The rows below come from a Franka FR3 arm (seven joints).
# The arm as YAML. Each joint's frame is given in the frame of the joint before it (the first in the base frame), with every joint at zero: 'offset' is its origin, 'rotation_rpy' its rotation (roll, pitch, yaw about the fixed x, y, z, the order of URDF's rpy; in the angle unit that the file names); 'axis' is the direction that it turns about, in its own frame. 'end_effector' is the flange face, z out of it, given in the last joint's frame.
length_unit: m
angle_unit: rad
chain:
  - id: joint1
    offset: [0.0, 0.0, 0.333]
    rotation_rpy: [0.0, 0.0, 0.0]
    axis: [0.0, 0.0, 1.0]
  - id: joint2
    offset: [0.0, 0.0, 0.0]
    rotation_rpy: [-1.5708, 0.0, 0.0]
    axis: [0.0, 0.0, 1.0]
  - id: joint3
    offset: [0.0, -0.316, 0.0]
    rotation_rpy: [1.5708, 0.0, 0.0]
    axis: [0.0, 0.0, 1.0]
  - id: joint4
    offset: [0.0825, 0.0, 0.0]
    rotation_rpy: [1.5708, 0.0, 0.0]
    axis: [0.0, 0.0, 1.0]
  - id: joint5
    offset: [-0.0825, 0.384, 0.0]
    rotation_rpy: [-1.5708, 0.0, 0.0]
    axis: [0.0, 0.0, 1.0]
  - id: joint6
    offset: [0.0, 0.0, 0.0]
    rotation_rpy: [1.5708, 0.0, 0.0]
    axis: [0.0, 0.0, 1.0]
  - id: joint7
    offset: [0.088, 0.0, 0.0]
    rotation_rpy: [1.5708, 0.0, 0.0]
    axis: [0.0, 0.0, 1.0]
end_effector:
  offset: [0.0, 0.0, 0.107]
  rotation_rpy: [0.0, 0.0, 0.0]
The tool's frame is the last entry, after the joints.
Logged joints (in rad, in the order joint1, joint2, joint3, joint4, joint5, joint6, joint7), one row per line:
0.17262 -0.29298 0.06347 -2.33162 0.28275 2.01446 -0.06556
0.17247 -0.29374 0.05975 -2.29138 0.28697 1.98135 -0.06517
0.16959 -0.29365 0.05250 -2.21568 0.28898 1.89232 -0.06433
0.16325 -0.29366 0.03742 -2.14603 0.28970 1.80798 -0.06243
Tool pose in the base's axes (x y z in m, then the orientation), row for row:
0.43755 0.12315 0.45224 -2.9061 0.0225 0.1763
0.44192 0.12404 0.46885 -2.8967 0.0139 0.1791
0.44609 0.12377 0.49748 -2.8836 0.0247 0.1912
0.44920 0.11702 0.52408 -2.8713 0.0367 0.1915
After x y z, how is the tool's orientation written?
As angles about the fixed x, y, z axes (roll, pitch, yaw), in radians.
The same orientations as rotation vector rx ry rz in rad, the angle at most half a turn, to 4 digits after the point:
-2.8974 -0.2522 0.0629
-2.8871 -0.2567 0.0520
-2.8735 -0.2709 0.0712
-2.8622 -0.2677 0.0899

